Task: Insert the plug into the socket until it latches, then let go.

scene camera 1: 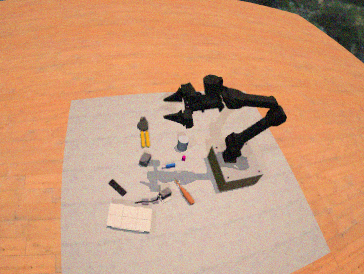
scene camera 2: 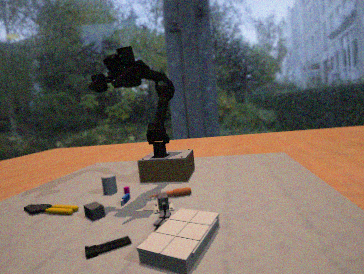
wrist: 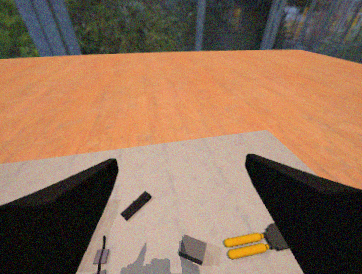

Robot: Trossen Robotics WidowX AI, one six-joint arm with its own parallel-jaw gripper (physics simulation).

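Places are measured from the arm's base along level axes (x right, y ahead, z up), in metres.
Where they show: gripper, fingertip midpoint: [scene camera 1: 163, 108] [scene camera 2: 100, 85] [wrist: 182, 162]; arm's base, origin of the base link: [scene camera 1: 229, 157] [scene camera 2: 160, 156].
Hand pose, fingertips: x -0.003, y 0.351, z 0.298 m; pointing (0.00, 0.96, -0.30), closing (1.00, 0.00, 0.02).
Each offset is from my fingertips to the centre of the thing. "spot": to the spot under its first point.
A small dark grey block @[dy -0.033, dx -0.159, dz -0.379 m] [scene camera 1: 165, 193] [scene camera 2: 163, 200], which looks like the socket, stands on the mat with small pale parts at its base. A dark plug-like piece with a thin black cable @[spot: dy +0.050, dx -0.193, dz -0.396 m] [scene camera 1: 146, 201] [scene camera 2: 159, 222] lies in line with it and seems to meet it; how deep it sits cannot be told. In the wrist view, a greyish piece on the cable @[dy +0.057, dx -0.195, dz -0.399 m] [wrist: 102, 256] shows at the lower left, beside the left finger. My gripper [scene camera 1: 165, 108] [scene camera 2: 95, 83] [wrist: 182, 162] is open and empty, high above the mat and well away from both.
A pale tiled box @[dy +0.125, dx -0.289, dz -0.384 m] [scene camera 1: 130, 217] [scene camera 2: 180, 232] lies near the cable. An orange-handled tool @[dy -0.126, dx -0.140, dz -0.388 m] [scene camera 1: 186, 194] [scene camera 2: 179, 192], black bar @[dy +0.191, dx -0.129, dz -0.394 m] [scene camera 1: 118, 187] [scene camera 2: 107, 247] [wrist: 136, 205], grey block @[dy +0.060, dx +0.035, dz -0.384 m] [scene camera 1: 145, 159] [scene camera 2: 94, 210] [wrist: 193, 249], yellow-handled pliers @[spot: dy +0.058, dx +0.167, dz -0.383 m] [scene camera 1: 145, 139] [scene camera 2: 62, 209] [wrist: 246, 245] and grey cylinder @[dy -0.136, dx +0.137, dz -0.367 m] [scene camera 1: 182, 143] [scene camera 2: 109, 185] stand or lie around.
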